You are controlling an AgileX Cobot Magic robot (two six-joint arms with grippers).
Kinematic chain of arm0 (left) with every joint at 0, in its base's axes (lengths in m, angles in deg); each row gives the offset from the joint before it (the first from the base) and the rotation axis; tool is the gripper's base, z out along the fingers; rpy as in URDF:
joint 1: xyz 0 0 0.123 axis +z
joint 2: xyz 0 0 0 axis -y
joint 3: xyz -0.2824 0 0.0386 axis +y
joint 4: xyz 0.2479 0 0.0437 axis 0.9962 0 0.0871
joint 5: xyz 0 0 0 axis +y
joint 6: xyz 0.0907 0 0.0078 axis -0.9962 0 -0.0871
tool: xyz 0 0 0 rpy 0 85 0
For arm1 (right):
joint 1: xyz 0 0 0.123 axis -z
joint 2: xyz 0 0 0 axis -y
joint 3: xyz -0.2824 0 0.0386 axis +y
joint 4: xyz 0.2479 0 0.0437 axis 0.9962 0 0.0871
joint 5: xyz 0 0 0 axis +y
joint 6: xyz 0.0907 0 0.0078 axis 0.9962 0 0.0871
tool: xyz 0 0 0 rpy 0 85 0
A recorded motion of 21 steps. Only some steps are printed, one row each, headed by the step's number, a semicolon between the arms.
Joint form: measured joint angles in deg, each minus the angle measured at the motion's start. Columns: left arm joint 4, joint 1, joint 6, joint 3, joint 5, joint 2; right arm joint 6, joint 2, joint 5, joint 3, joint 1, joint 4.
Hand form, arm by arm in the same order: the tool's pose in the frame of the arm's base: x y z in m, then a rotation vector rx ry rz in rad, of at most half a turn. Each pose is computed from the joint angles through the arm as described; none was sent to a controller.
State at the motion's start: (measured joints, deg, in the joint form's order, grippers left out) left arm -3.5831 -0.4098 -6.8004 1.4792 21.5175 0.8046; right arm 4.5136 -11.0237 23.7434 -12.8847 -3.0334 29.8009
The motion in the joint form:
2: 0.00 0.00 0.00 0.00 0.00 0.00; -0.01 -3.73 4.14 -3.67 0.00 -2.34
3: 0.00 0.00 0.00 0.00 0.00 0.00; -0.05 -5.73 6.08 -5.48 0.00 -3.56
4: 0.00 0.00 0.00 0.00 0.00 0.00; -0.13 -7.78 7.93 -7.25 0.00 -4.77
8: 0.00 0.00 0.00 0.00 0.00 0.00; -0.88 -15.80 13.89 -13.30 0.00 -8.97
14: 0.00 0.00 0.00 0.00 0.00 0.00; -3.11 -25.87 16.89 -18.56 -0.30 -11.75
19: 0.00 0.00 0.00 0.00 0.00 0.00; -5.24 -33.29 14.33 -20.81 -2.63 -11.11
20: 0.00 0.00 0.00 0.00 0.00 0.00; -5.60 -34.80 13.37 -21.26 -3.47 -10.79
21: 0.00 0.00 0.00 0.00 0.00 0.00; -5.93 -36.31 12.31 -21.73 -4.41 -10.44
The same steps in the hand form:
2: 0.0524 -0.0025 0.1714 0.0791 1.8685 0.0154; 0.0663 0.0232 0.2556 0.2870 1.9048 0.5859
3: 0.0524 -0.0025 0.1714 0.0791 1.8685 0.0154; 0.0692 0.0238 0.2607 0.2694 1.9449 0.5684
4: 0.0524 -0.0025 0.1714 0.0791 1.8685 0.0154; 0.0725 0.0241 0.2654 0.2523 1.9849 0.5497
8: 0.0524 -0.0025 0.1714 0.0791 1.8685 0.0154; 0.0884 0.0245 0.2794 0.1925 2.1323 0.4734
14: 0.0524 -0.0025 0.1714 0.0791 1.8685 0.0154; 0.1155 0.0252 0.2864 0.1287 2.2739 0.4019
19: 0.0524 -0.0025 0.1714 0.0791 1.8685 0.0154; 0.1402 0.0320 0.2851 0.0701 2.3226 0.4055
20: 0.0524 -0.0025 0.1714 0.0791 1.8685 0.0154; 0.1455 0.0346 0.2849 0.0557 2.3255 0.4123
21: 0.0524 -0.0025 0.1714 0.0791 1.8685 0.0154; 0.1509 0.0377 0.2848 0.0406 2.3265 0.4204

